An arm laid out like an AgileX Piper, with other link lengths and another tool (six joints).
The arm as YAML. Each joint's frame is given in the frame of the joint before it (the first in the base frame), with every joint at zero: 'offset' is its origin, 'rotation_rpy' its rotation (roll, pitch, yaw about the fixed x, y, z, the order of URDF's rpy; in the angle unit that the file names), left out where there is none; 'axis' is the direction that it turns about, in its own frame. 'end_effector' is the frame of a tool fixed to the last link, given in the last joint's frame.
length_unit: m
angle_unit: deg
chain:
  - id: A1
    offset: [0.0, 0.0, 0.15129]
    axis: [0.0, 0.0, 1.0]
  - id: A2
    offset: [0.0, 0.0, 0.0]
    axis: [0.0, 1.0, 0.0]
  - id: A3
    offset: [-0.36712, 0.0, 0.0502]
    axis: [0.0, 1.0, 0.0]
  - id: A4
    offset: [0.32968, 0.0, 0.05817]
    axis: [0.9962, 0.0, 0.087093]
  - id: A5
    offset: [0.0, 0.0, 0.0]
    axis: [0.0, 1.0, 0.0]
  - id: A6
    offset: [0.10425, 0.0, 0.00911]
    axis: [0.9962, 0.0, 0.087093]
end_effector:
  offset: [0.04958, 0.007, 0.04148]
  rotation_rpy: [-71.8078, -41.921, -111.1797]
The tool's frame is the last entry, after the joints.
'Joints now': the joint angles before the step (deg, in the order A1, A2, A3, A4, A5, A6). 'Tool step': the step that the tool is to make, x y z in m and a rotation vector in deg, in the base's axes. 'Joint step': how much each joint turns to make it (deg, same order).
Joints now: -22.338 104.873 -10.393 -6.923 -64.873 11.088
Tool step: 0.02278 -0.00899 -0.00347 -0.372 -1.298 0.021
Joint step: 0.060 2.981 -4.050 -0.011 -0.288 0.126
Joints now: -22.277 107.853 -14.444 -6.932 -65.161 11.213
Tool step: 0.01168 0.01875 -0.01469 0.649 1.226 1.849
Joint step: 4.658 3.270 -1.032 2.772 -0.875 0.093
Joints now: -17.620 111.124 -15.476 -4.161 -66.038 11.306
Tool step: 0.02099 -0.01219 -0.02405 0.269 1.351 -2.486
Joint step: 0.425 5.796 -4.479 2.949 0.057 -0.086
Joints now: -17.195 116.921 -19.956 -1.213 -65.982 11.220
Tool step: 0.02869 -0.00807 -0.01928 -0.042 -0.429 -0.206
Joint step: 0.286 5.253 -5.687 0.444 0.009 0.110
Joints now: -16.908 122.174 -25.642 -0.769 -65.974 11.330
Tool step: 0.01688 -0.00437 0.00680 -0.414 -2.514 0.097
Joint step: 0.059 0.339 -2.812 -0.188 -0.058 0.364
